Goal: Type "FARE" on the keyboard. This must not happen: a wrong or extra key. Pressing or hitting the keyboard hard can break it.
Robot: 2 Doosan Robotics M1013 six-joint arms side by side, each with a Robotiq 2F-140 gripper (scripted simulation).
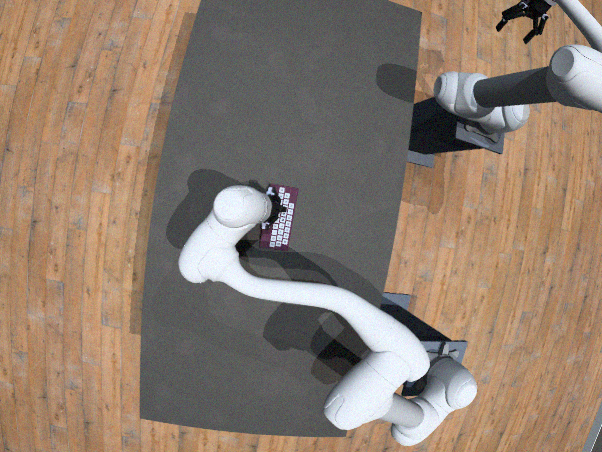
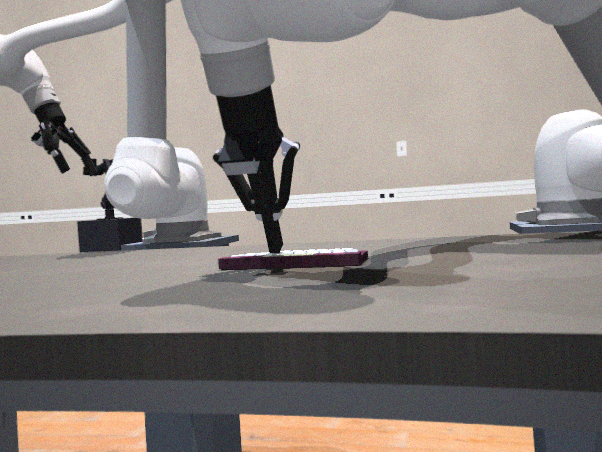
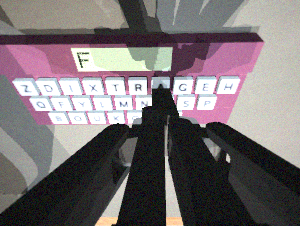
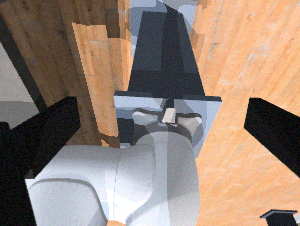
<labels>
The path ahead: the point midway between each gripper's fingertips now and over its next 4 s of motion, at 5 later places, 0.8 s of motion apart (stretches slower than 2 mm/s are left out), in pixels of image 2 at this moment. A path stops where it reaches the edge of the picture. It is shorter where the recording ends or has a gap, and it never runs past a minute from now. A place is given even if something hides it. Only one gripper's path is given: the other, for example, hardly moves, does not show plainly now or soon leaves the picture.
My left gripper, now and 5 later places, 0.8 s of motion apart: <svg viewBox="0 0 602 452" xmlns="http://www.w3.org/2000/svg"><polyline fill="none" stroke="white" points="276,248 276,250 276,244 287,244 288,248 289,249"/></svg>
</labels>
